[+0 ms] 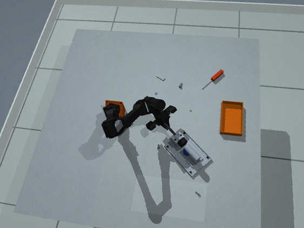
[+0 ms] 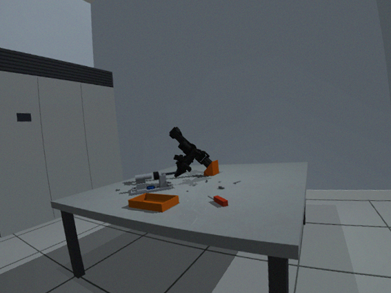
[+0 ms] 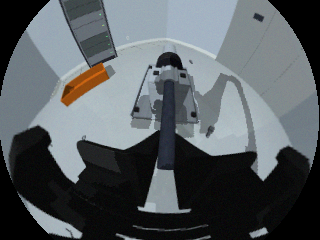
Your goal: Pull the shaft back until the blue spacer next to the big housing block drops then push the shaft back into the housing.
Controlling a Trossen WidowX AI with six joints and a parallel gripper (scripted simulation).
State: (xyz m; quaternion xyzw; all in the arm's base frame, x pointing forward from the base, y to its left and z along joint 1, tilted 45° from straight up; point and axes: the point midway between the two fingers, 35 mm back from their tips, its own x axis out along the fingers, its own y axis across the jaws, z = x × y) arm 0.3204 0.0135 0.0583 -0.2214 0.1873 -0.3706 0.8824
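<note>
My gripper tip is 4 cm short of the shaft, 3 cm to the left of it and 3 cm below it. From my gripper tip the other things lie so: l-shaped key (35 cm to the left, 13 cm behind, 5 cm below); then blue spacer (13 cm ahead, 9 cm to the right, 4 cm below); then orange tray (33 cm ahead, 17 cm to the left, 4 cm below).
</note>
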